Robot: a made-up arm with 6 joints.
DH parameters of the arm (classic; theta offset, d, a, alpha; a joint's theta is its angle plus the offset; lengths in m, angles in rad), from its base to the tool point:
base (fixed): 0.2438 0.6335 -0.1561 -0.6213
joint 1: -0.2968 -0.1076 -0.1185 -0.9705
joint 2: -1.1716 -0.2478 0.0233 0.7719
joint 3: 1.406 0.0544 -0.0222 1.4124
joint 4: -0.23 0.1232 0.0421 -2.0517
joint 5: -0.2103 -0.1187 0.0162 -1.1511
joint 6: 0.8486 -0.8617 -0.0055 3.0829
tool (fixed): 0.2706 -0.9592 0 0
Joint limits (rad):
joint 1: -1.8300..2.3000
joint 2: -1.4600..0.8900
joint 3: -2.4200..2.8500
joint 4: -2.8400..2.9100
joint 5: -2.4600..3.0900
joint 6: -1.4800..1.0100
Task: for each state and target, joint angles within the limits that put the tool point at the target. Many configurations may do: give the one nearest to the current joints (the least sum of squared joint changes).
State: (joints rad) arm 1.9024 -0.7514 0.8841 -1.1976 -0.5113 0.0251
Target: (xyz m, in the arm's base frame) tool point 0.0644 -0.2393 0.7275
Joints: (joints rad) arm 1.2936 -0.6724 1.5657 -1.2551 -0.2906 0.3349
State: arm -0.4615 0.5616 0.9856 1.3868 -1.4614 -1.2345
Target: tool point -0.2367 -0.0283 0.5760
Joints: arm -0.2284 0.3657 1.0547 1.7572 -1.2232 -1.1585
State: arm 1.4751 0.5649 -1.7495 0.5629 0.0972 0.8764
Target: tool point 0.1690 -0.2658 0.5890
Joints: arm 1.5327 0.4658 -1.7163 0.8287 -0.1373 0.8439
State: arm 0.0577 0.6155 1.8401 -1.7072 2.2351 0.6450
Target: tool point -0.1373 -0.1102 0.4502
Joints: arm -0.1373 0.8415 1.8137 -1.6011 2.6719 0.5390
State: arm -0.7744 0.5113 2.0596 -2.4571 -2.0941 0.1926
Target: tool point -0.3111 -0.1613 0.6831
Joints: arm -1.0155 0.1922 1.4287 -2.3892 -1.8636 0.2737
